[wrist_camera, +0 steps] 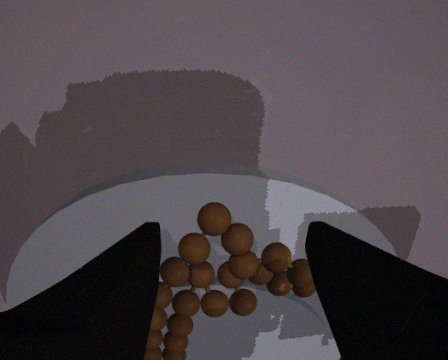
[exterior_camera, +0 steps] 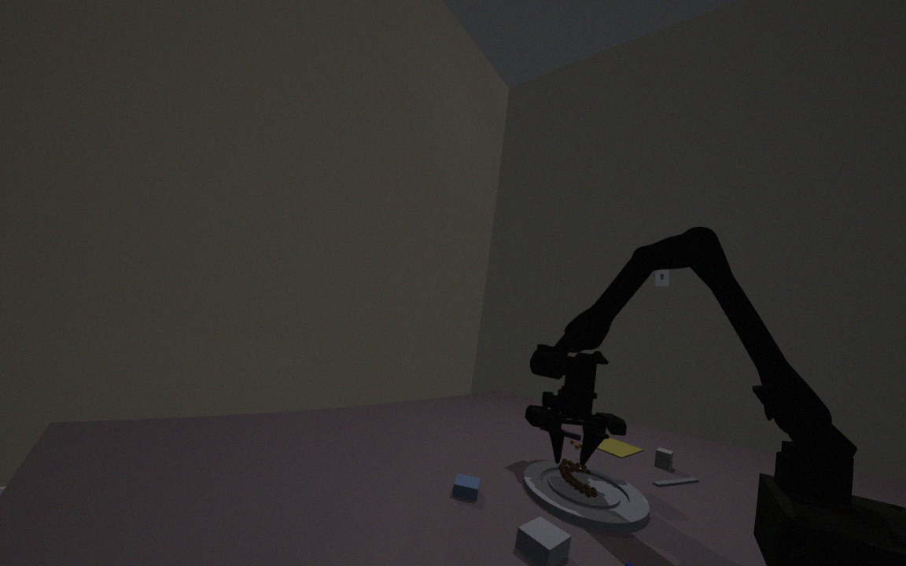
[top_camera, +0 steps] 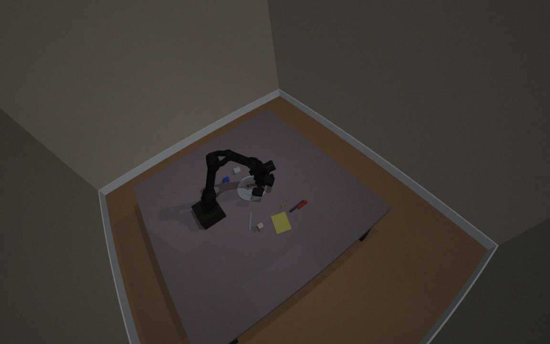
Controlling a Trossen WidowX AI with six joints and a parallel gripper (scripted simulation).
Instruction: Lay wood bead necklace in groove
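My gripper tip is now 4 cm past the round bead board, 7 cm to the right of it and 1 cm above it. The rest, counted from my gripper tip: yellow pad: 7 cm behind, 25 cm to the right, 1 cm below; blue block: 11 cm ahead, 21 cm to the left, 1 cm below; thin stick: 19 cm behind, 11 cm to the right, 1 cm below.
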